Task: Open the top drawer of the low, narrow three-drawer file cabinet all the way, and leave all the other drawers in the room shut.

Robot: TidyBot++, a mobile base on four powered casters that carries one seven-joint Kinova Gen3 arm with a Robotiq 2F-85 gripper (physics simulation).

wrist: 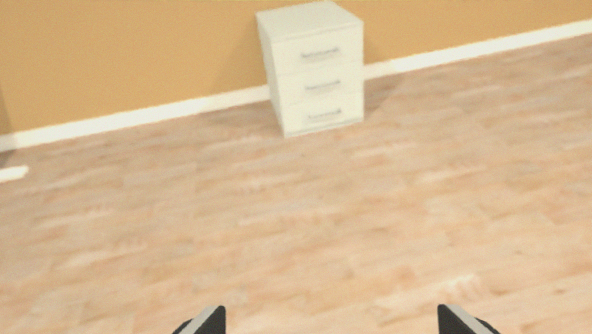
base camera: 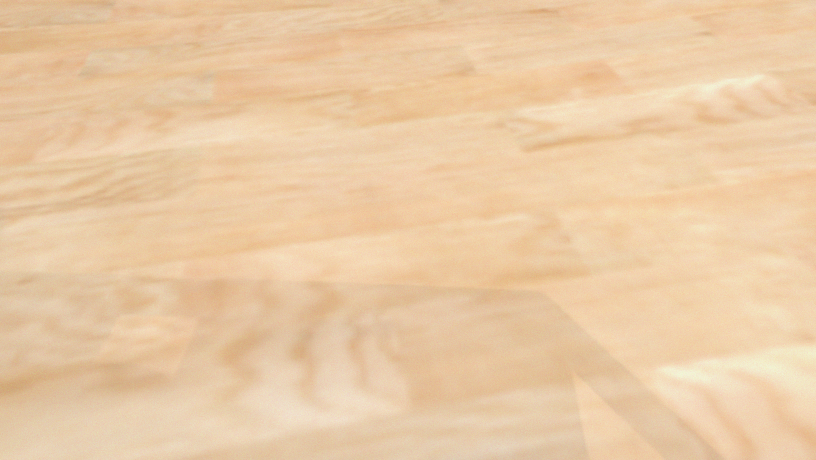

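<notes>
A low, narrow white file cabinet (wrist: 320, 75) stands against the wall at the top middle of the wrist view, its front facing my side. Its top drawer (wrist: 320, 52), middle drawer (wrist: 323, 86) and bottom drawer (wrist: 324, 114) each have a thin grey handle, and all three look shut. My gripper (wrist: 331, 320) is open, its two fingertips wide apart at the bottom edge of the wrist view. It is well away from the cabinet, with nothing between the fingers. The cabinet does not show in the base camera view.
An orange-tan wall (wrist: 150, 55) with a white baseboard (wrist: 200, 104) runs behind the cabinet. A white piece (wrist: 12, 173) lies on the floor at the left edge of the wrist view. Wooden floor (base camera: 365, 171) (wrist: 300, 215) shows in both views, with a shadow low in the base camera view.
</notes>
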